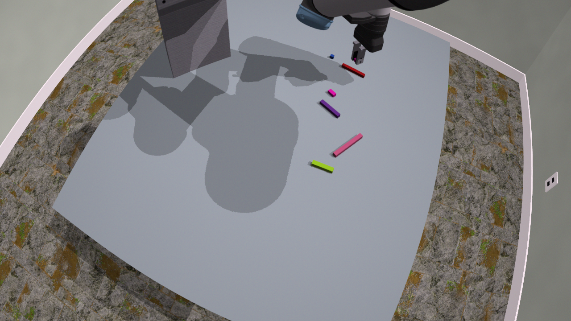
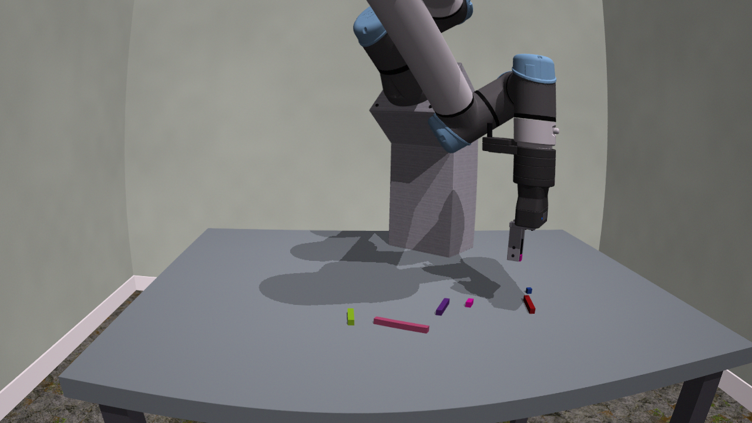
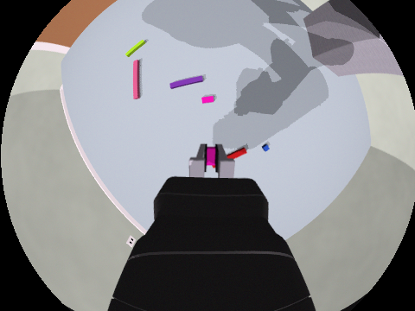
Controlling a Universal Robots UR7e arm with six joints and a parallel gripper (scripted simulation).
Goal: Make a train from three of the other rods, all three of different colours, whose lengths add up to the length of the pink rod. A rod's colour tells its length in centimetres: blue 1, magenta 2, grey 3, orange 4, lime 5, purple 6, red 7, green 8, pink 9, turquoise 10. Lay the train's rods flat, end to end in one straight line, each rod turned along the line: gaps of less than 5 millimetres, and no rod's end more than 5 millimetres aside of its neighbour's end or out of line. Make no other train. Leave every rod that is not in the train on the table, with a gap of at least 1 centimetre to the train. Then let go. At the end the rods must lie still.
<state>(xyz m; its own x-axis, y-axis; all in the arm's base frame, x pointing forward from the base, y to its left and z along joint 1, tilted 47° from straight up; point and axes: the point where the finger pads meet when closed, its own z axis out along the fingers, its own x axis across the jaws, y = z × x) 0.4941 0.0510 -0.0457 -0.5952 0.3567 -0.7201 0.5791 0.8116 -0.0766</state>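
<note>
Now: hand 70 mm past the small blue rod, 80 mm to the right of it and 110 mm above it. The rest, counted from my hand: purple rod: 40 mm behind, 110 mm to the right, 110 mm below; red rod: 50 mm to the left, 110 mm below; pink rod: 20 mm ahead, 200 mm to the right, 110 mm below.
</note>
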